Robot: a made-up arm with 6 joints.
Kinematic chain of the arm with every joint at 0, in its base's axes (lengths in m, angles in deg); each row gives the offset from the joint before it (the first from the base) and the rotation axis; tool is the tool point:
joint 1: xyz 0 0 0.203 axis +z
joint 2: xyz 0 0 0 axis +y
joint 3: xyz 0 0 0.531 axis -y
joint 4: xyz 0 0 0 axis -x
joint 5: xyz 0.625 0 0 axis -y
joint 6: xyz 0 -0.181 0 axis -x
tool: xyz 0 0 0
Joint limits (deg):
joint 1: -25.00..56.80
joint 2: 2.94..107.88
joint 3: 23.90..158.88
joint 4: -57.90..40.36
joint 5: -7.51..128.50
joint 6: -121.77..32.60
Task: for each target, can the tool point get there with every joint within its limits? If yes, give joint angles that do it. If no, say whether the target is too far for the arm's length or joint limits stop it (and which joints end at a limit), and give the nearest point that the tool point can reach.
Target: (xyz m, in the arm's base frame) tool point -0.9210 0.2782 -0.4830
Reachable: no: joint limits stop it (at a limit: joint 1, joint 2, joint 3, joint 4) | nearest point 0.3096 0.2975 -0.5977 | short by 1.236 m
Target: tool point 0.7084 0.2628 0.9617
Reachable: yes | joints 32.91 70.75 145.66 -24.87 63.25 -22.53
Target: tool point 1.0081 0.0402 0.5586
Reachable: yes | joints 12.60 43.88 40.43 3.31 12.80 -58.39
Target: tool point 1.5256 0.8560 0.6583
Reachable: no: too far | nearest point 0.9946 0.5581 0.4998 | short by 0.629 m
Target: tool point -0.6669 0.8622 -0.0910
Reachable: no: joint limits stop it (at a limit: joint 1, joint 3, joint 4) | nearest point 0.4620 0.5304 -0.3720 | short by 1.210 m
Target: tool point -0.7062 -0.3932 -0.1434
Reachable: no: joint limits stop it (at a limit: joint 2, joint 3, joint 4) | nearest point -0.5304 -0.2953 0.8811 | short by 1.044 m
